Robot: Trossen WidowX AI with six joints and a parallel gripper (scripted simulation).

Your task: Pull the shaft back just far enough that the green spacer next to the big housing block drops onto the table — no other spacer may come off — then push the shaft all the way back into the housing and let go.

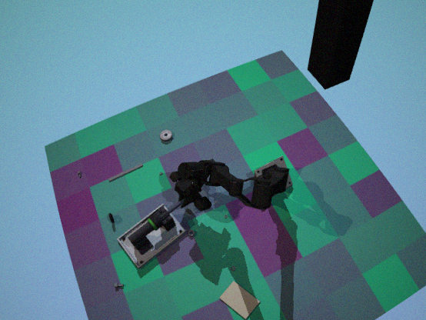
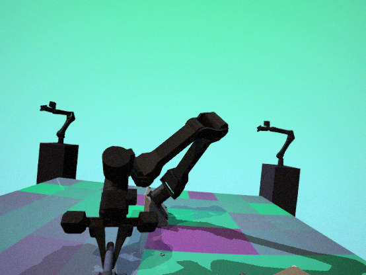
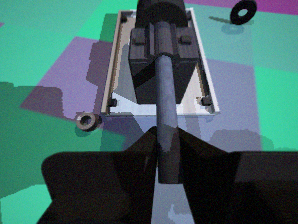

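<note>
Right now the shaft is 50 mm ahead of my gripper tip, 20 mm above it and 10 mm to the left of it. Round my gripper tip: thin grey rod (280 mm to the right, 150 mm ahead, 50 mm below); then grey washer (370 mm to the right, 70 mm behind, 50 mm below); then green spacer (120 mm ahead, 30 mm to the left, 20 mm above).
</note>
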